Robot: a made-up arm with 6 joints.
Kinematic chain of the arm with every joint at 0, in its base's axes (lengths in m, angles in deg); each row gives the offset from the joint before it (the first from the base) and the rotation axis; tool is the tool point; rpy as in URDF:
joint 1: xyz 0 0 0.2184 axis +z
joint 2: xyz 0 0 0 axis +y
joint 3: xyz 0.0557 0 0.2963 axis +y
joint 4: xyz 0.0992 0 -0.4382 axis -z
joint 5: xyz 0 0 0 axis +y
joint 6: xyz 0.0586 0 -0.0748 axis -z
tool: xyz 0 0 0 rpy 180 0 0
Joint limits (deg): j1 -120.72..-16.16 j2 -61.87..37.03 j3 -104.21..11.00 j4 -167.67..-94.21 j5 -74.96..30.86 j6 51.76..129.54
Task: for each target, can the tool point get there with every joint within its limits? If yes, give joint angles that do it. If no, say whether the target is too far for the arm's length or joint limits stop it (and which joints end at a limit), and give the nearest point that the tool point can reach.
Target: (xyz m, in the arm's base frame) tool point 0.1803 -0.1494 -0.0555
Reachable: yes | joints -47.09 28.40 -28.39 -151.91 -4.63 80.78
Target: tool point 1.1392 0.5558 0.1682
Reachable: no: too far | nearest point 0.6733 -0.1024 0.2616 | short by 0.812 m
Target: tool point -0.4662 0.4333 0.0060
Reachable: no: joint limits stop it (at a limit: joint 2, joint 3, joint 4) | nearest point -0.0960 0.0892 0.0465 | short by 0.507 m
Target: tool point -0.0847 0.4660 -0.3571
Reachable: no: joint limits stop it (at a limit: joint 2, joint 3, joint 4, joint 5) | nearest point -0.0193 0.1061 -0.0078 | short by 0.506 m
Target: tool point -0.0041 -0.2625 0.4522
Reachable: yes | joints -97.64 -44.71 -41.87 -161.01 -57.01 68.91
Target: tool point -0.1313 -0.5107 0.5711
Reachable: yes | joints -109.27 -6.37 -84.27 -139.82 -8.56 116.63
